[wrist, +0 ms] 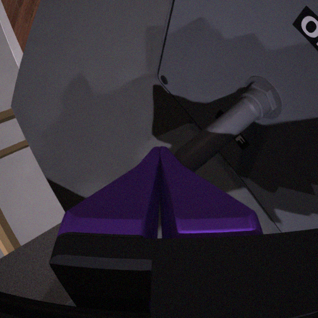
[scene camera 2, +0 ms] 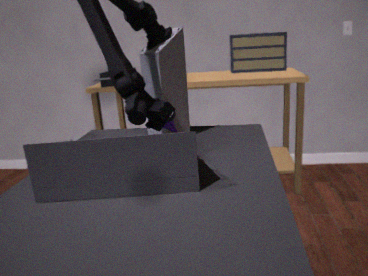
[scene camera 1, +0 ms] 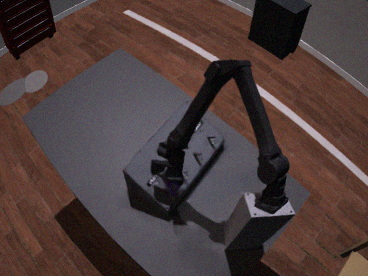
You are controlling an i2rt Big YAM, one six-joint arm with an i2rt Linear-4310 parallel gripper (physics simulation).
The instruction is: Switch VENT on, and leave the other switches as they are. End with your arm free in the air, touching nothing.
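Seen in the pictures: gripper, fingertip midpoint: [scene camera 2: 176, 132] [scene camera 1: 172, 195]; arm's base, link origin: [scene camera 2: 160, 39] [scene camera 1: 271, 203].
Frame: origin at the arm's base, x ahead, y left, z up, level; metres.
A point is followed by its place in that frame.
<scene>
The grey sloped switch box [scene camera 1: 145, 192] @[x 0.476, y 0.162, z -0.335 m] [scene camera 2: 115, 170] @[x 0.630, y -0.062, z -0.358 m] stands on the dark table mat [scene camera 1: 90, 110] @[x 1.135, y 0.005, z -0.446 m]. My gripper [scene camera 1: 173, 189] @[x 0.378, y 0.090, z -0.324 m] [scene camera 2: 173, 129] @[x 0.378, y 0.090, z -0.324 m] [wrist: 159, 157] is shut and empty, its purple tips low at the box's near right corner. In the wrist view a switch lever [wrist: 232, 120] runs from its hex nut [wrist: 270, 100] down-left toward the tips. Its end is partly hidden behind the right finger; I cannot tell whether they touch. A small label with an F [wrist: 241, 140] shows beside the lever. A cut-off label [wrist: 309, 26] shows at upper right. The name VENT is not readable.
Other switch levers [scene camera 1: 211, 142] @[x 0.445, y -0.267, z -0.364 m] [scene camera 1: 198, 159] @[x 0.429, y -0.149, z -0.366 m] stand along the box's right side. My arm's base sits on a tall pale block [scene camera 1: 240, 222] @[x 0.051, y 0.080, z -0.112 m] [scene camera 2: 172, 85] @[x 0.078, y 0.048, z -0.197 m]. A wooden table [scene camera 2: 250, 77] stands behind the block, and a black cabinet [scene camera 1: 277, 27] stands on the floor.
</scene>
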